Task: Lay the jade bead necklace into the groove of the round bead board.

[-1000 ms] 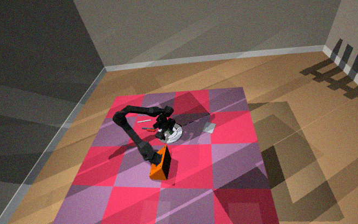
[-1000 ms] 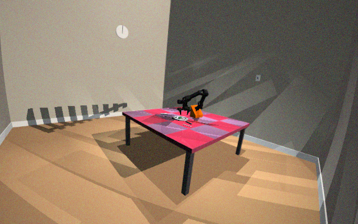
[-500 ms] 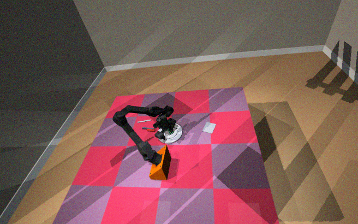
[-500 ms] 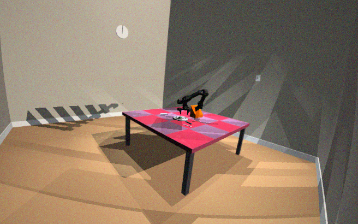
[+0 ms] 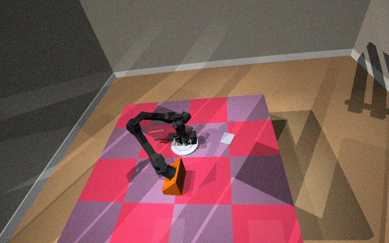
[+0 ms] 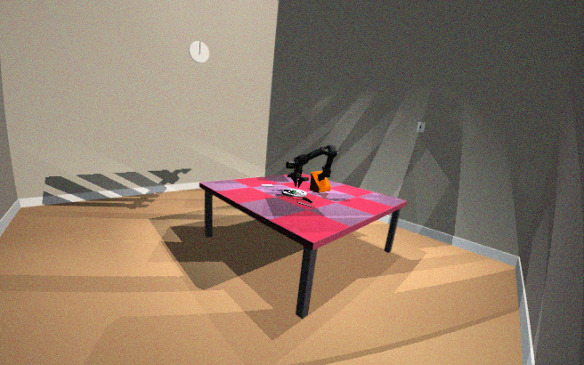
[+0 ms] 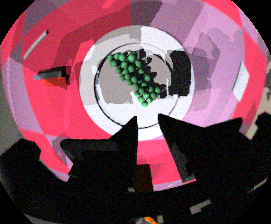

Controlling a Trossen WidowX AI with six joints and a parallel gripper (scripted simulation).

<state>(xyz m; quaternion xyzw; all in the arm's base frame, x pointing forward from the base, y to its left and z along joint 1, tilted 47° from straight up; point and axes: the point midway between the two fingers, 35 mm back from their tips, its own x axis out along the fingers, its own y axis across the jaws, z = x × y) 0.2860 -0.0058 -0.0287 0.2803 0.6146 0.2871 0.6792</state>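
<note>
Now: gripper tip 4 cm above the round white bead board, 3 cm short of it and 1 cm to the right of it. The rest, counted from my gripper tip: red-handled tool: 18 cm to the left, 8 cm ahead, 4 cm below; then flat grey pad: 30 cm to the right, 6 cm ahead, 4 cm below; then thin white rod: 25 cm to the left, 18 cm ahead, 4 cm below.
</note>
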